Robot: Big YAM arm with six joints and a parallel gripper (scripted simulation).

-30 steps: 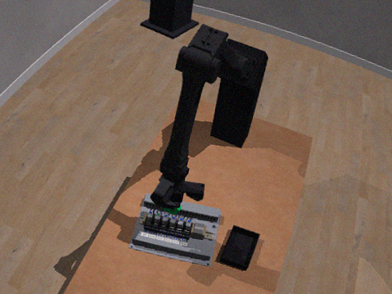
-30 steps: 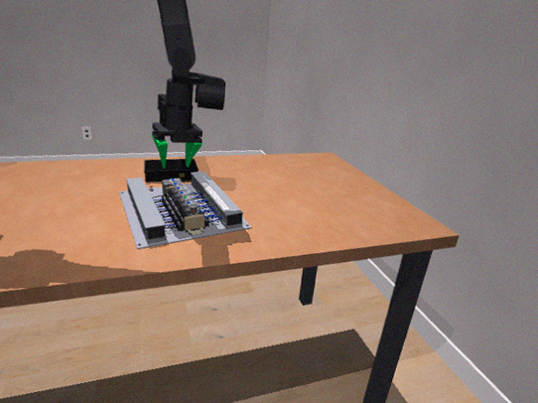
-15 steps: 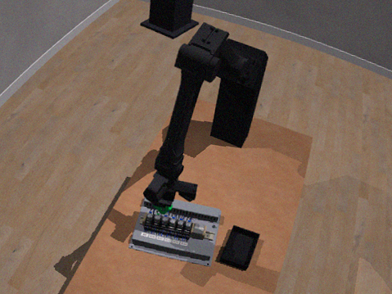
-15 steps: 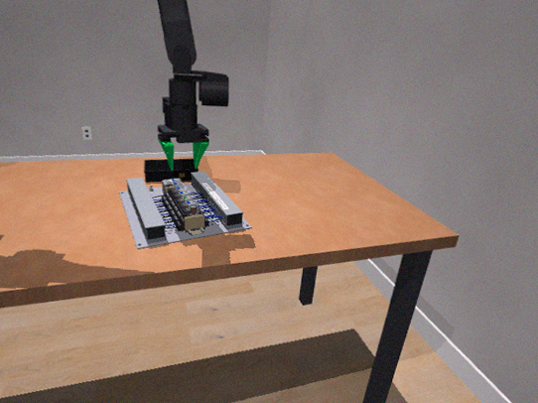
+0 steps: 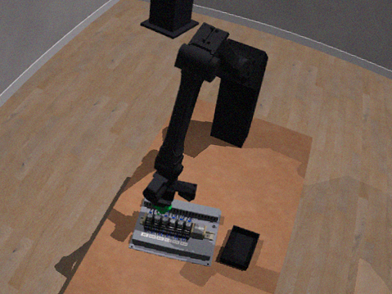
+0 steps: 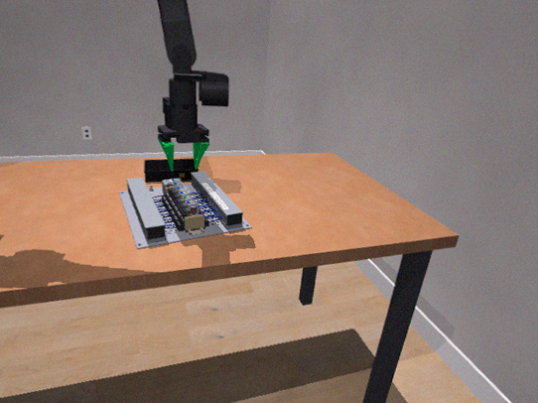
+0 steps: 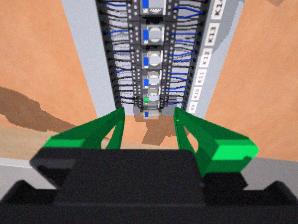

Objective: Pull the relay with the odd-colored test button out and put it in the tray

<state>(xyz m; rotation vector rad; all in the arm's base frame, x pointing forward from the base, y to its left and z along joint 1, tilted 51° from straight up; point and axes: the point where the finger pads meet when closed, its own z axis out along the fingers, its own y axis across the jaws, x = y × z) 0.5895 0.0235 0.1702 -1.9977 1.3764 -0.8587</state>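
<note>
Now: the grey relay 90 mm below my hand, 20 mm to the right of it and 10 mm ahead of it. The rest, counted from my hand: black tray: 300 mm to the left, 120 mm below, 90 mm behind.
</note>
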